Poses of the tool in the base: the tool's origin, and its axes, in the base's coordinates. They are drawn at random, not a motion.
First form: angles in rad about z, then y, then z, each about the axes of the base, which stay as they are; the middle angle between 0 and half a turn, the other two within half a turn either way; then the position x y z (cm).
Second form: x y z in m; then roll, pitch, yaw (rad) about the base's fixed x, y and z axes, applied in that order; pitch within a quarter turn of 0, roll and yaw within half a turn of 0. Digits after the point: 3 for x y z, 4 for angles.
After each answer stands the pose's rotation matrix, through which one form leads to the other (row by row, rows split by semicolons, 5 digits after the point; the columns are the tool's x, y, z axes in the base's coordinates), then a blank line. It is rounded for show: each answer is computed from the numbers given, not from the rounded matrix.
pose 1, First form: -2.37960 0.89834 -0.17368 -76.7 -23.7 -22.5
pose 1, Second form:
-0.767 -0.237 -0.225 -0.7143 -0.6016 -2.3228
-0.56317 0.29854 0.77052; -0.60210 -0.78689 -0.13519; 0.56596 -0.54007 0.62291

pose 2, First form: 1.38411 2.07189 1.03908 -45.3 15.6 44.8
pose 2, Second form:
-0.453 0.156 0.448 2.0793 0.1635 2.7004
-0.89217 0.07935 0.44468; 0.42135 0.50097 0.75597; -0.16279 0.86182 -0.48039

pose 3, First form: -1.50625 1.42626 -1.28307 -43.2 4.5 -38.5
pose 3, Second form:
-0.432 0.045 -0.385 -1.4260 0.0639 -2.8446
-0.95426 0.10264 0.28081; -0.29209 -0.11952 -0.94889; -0.06383 -0.98751 0.14403

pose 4, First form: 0.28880 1.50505 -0.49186 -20.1 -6.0 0.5
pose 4, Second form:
-0.201 -0.060 0.005 1.3436 1.2748 0.8613
0.19001 0.43621 0.87955; 0.22130 0.85379 -0.47125; -0.95652 0.28419 0.06570

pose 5, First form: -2.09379 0.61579 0.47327 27.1 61.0 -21.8
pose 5, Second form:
0.271 0.610 -0.218 -0.5499 -0.2927 -1.5374
0.03196 0.85713 0.51411; -0.95695 -0.12223 0.26327; 0.28850 -0.50039 0.81632

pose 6, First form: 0.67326 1.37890 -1.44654 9.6 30.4 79.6
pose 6, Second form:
0.096 0.304 0.796 1.2687 0.8748 -0.1105
0.63721 0.76103 0.12166; -0.07068 0.21490 -0.97408; -0.76744 0.61209 0.19072

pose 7, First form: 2.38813 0.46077 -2.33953 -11.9 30.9 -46.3
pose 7, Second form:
-0.119 0.309 -0.463 0.3274 -0.3303 -0.0064
0.94594 -0.09819 -0.30912; -0.00609 0.94753 -0.31960; 0.32429 0.30421 0.89571

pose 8, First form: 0.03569 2.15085 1.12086 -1.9 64.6 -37.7
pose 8, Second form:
-0.019 0.646 -0.377 3.0872 0.9898 -2.0858
-0.27034 -0.89140 0.36377; -0.47769 0.45224 0.75319; -0.83590 0.02985 -0.54807

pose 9, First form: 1.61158 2.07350 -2.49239 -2.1 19.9 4.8
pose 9, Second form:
-0.021 0.199 0.048 2.0739 -0.0357 -0.9413
0.58840 -0.40811 -0.69802; -0.80778 -0.25855 -0.52976; 0.03573 0.87555 -0.48180

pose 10, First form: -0.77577 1.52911 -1.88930 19.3 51.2 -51.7
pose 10, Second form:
0.193 0.512 -0.517 -1.5113 0.7941 2.8655
-0.67436 0.66884 -0.31287; 0.19103 -0.25126 -0.94888; -0.71326 -0.69966 0.04167

